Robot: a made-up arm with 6 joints. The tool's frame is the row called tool.
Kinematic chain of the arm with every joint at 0, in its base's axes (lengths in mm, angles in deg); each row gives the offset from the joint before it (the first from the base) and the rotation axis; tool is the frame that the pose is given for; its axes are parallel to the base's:
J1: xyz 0 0 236.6 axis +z
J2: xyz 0 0 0 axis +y
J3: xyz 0 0 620.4 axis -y
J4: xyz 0 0 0 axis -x
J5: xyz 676.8 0 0 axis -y
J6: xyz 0 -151.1 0 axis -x
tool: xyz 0 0 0
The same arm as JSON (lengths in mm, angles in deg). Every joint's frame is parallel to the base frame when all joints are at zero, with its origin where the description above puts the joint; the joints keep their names.
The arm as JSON. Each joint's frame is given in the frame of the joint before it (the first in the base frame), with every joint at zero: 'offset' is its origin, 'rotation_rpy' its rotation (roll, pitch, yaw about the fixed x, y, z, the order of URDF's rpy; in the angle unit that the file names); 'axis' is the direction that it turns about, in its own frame. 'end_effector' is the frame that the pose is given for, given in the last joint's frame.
{
  "length_unit": "mm",
  "angle_unit": "deg",
  "chain": [
    {
      "id": "J1",
      "offset": [
        0.0,
        0.0,
        236.6
      ],
      "rotation_rpy": [
        0.0,
        0.0,
        0.0
      ],
      "axis": [
        0.0,
        0.0,
        1.0
      ]
    },
    {
      "id": "J2",
      "offset": [
        0.0,
        0.0,
        0.0
      ],
      "rotation_rpy": [
        0.0,
        0.0,
        0.0
      ],
      "axis": [
        0.0,
        1.0,
        0.0
      ]
    },
    {
      "id": "J3",
      "offset": [
        0.0,
        0.0,
        620.4
      ],
      "rotation_rpy": [
        0.0,
        0.0,
        0.0
      ],
      "axis": [
        0.0,
        -1.0,
        0.0
      ]
    },
    {
      "id": "J4",
      "offset": [
        0.0,
        0.0,
        0.0
      ],
      "rotation_rpy": [
        0.0,
        0.0,
        0.0
      ],
      "axis": [
        -1.0,
        0.0,
        0.0
      ]
    },
    {
      "id": "J5",
      "offset": [
        676.8,
        0.0,
        0.0
      ],
      "rotation_rpy": [
        0.0,
        0.0,
        0.0
      ],
      "axis": [
        0.0,
        -1.0,
        0.0
      ]
    },
    {
      "id": "J6",
      "offset": [
        0.0,
        -151.1,
        0.0
      ],
      "rotation_rpy": [
        0.0,
        0.0,
        0.0
      ],
      "axis": [
        -1.0,
        0.0,
        0.0
      ]
    }
  ],
  "end_effector": {
    "offset": [
      0.0,
      0.0,
      0.0
    ],
    "rotation_rpy": [
      0.0,
      0.0,
      0.0
    ]
  }
}

